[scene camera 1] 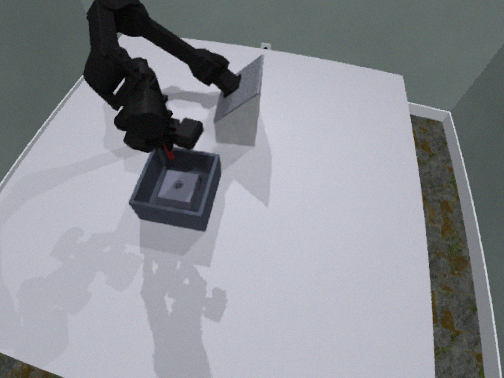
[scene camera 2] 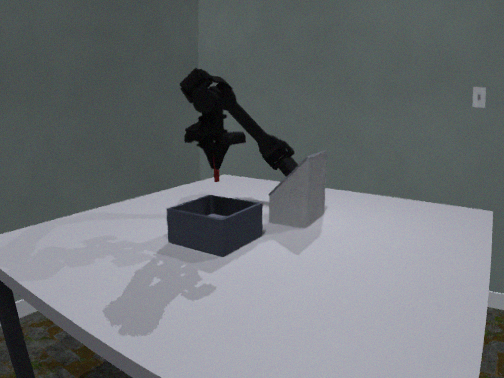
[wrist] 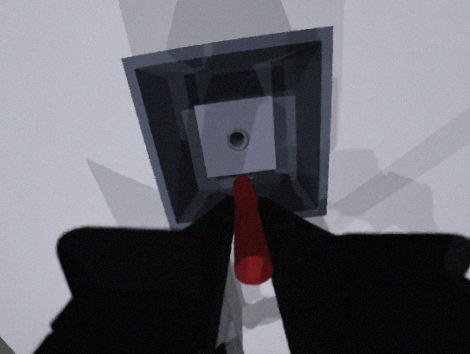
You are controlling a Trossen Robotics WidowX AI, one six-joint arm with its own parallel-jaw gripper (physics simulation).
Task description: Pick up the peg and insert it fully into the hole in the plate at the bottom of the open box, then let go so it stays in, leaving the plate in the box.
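Where they show: gripper, fingertip midpoint: (scene camera 1: pixel 167 149) (scene camera 2: pixel 215 168) (wrist: pixel 245 204); arm's base at its link origin: (scene camera 1: pixel 232 86) (scene camera 2: pixel 295 175).
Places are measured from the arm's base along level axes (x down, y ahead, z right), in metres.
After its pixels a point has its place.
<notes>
My gripper (scene camera 2: pixel 215 165) {x -0.060, y 0.318, z 0.099 m} (wrist: pixel 245 204) {x -0.060, y 0.318, z 0.099 m} is shut on the red peg (scene camera 1: pixel 169 153) {x -0.051, y 0.321, z 0.095 m} (scene camera 2: pixel 216 175) {x -0.043, y 0.321, z 0.094 m} (wrist: pixel 248 230) {x -0.091, y 0.322, z 0.099 m} and holds it roughly upright. In scene camera 2 the peg's lower end hangs above the level of the box's rim. The dark blue-grey open box (scene camera 1: pixel 172 218) {x 0.087, y 0.424, z 0.087 m} (scene camera 2: pixel 196 231) {x 0.086, y 0.424, z 0.089 m} (wrist: pixel 330 125) {x 0.041, y 0.336, z 0.190 m} stands on the table. The pale square plate (scene camera 1: pixel 188 196) {x 0.081, y 0.358, z 0.059 m} (wrist: pixel 260 150) {x 0.081, y 0.311, z 0.121 m} lies at its bottom, with a round hole (scene camera 1: pixel 178 185) {x 0.093, y 0.322, z 0.099 m} (wrist: pixel 238 139) near its middle. In the wrist view the peg's far end appears just below the plate's near edge, and the hole shows uncovered.
A grey wedge-shaped block (scene camera 1: pixel 237 127) {x 0.057, y 0.117, z -0.033 m} (scene camera 2: pixel 300 202) {x 0.058, y 0.116, z -0.069 m} stands beside the box, with the arm's base on its sloped top. The box walls (wrist: pixel 150 130) {x 0.041, y 0.360, z 0.011 m} rise around the plate on all sides. The white table (scene camera 1: pixel 325 225) {x 0.138, y 0.360, z -0.321 m} (scene camera 2: pixel 350 280) {x 0.139, y 0.406, z -0.319 m} carries the box and the block.
</notes>
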